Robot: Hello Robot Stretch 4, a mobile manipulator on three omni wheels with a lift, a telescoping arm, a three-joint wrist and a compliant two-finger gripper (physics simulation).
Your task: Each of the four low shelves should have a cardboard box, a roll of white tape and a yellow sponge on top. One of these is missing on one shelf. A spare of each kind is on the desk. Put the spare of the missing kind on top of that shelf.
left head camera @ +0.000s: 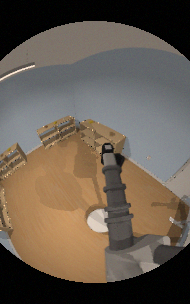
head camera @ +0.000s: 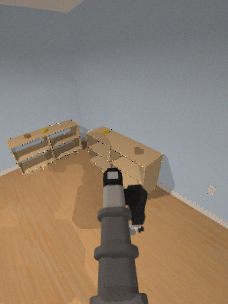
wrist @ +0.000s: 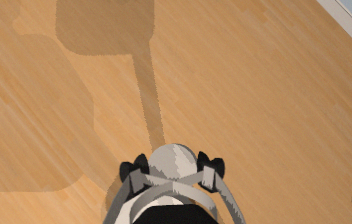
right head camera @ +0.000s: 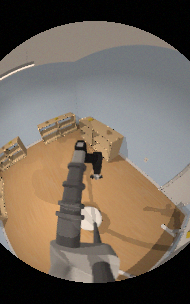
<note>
In view: the gripper [wrist: 171,165] and a roll of white tape [wrist: 173,161].
</note>
